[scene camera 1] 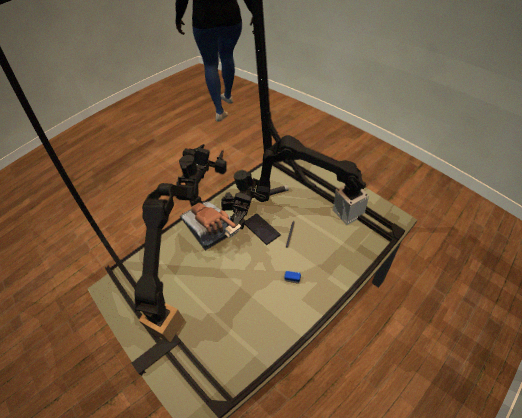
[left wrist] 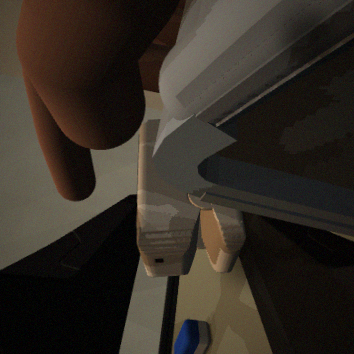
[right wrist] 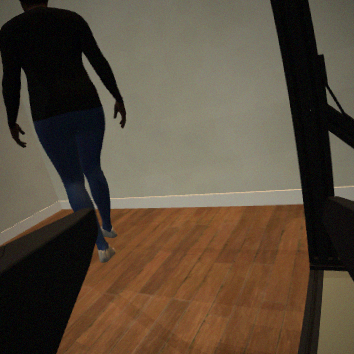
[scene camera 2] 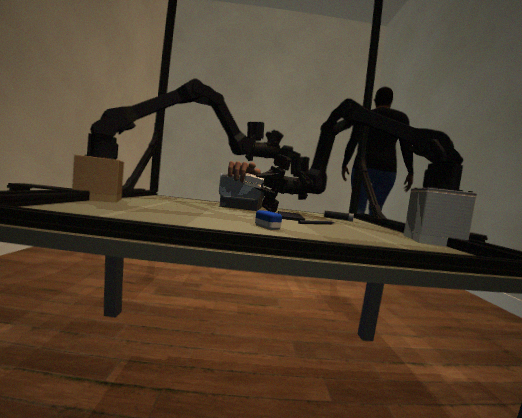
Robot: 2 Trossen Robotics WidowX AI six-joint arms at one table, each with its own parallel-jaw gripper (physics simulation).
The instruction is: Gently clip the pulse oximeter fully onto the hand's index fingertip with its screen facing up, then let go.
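Places are measured from the left arm's base along level axes (x ahead, y right, z down), in millimetres.
Pixels of known places: left gripper, fingertip midpoint: (scene camera 1: 233,228) (left wrist: 186,204) (scene camera 2: 255,181); right gripper, fingertip midpoint: (scene camera 1: 213,147) (right wrist: 209,214) (scene camera 2: 294,153); left arm's base, link origin: (scene camera 1: 352,192) (scene camera 2: 441,190); right arm's base, link origin: (scene camera 1: 157,314) (scene camera 2: 101,158).
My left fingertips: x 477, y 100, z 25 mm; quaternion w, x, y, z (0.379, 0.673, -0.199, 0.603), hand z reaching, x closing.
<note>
For each thing: its top centre in the pictures, then the offset to it from my left fingertips.
- pale pulse oximeter, top centre: (left wrist: 122,178) (scene camera 2: 254,173) (scene camera 1: 231,225) dy -2, dx +5, dz -25 mm
- black flat slab, top centre: (scene camera 2: 290,214) (scene camera 1: 261,227) dy +17, dx -119, dz +90 mm
- dark pen, top centre: (scene camera 2: 318,220) (scene camera 1: 290,232) dy -63, dx -206, dz +88 mm
- dark cylinder, top centre: (scene camera 2: 339,211) (scene camera 1: 276,188) dy +165, dx -276, dz +70 mm
- blue-and-white block, top centre: (left wrist: 178,341) (scene camera 2: 269,212) (scene camera 1: 292,274) dy -248, dx -104, dz +65 mm
The brown hand (scene camera 1: 207,215) (scene camera 2: 239,169) rests on a grey support (scene camera 1: 198,231) (scene camera 2: 240,192); its index finger points toward the pale pulse oximeter (scene camera 1: 233,230) (left wrist: 167,235). My left gripper (scene camera 1: 239,223) (left wrist: 186,204) is shut on the oximeter's rear part, with its jaws pointing away from the wrist camera. In scene camera 1 the oximeter is at the index fingertip. In the left wrist view the support's corner and a curled finger hide its far end, so how far the fingertip is inside cannot be told. My right gripper (scene camera 1: 212,156) (right wrist: 209,214) is open and empty, raised behind the hand.
A black flat slab (scene camera 1: 262,229), a dark pen (scene camera 1: 290,234) (scene camera 2: 316,222) and a dark cylinder (scene camera 1: 278,190) (scene camera 2: 338,215) lie right of the hand. A blue-and-white block (scene camera 1: 292,276) (scene camera 2: 268,219) (left wrist: 187,337) lies nearer the front. A person (scene camera 2: 382,135) (right wrist: 65,75) stands beyond the table.
</note>
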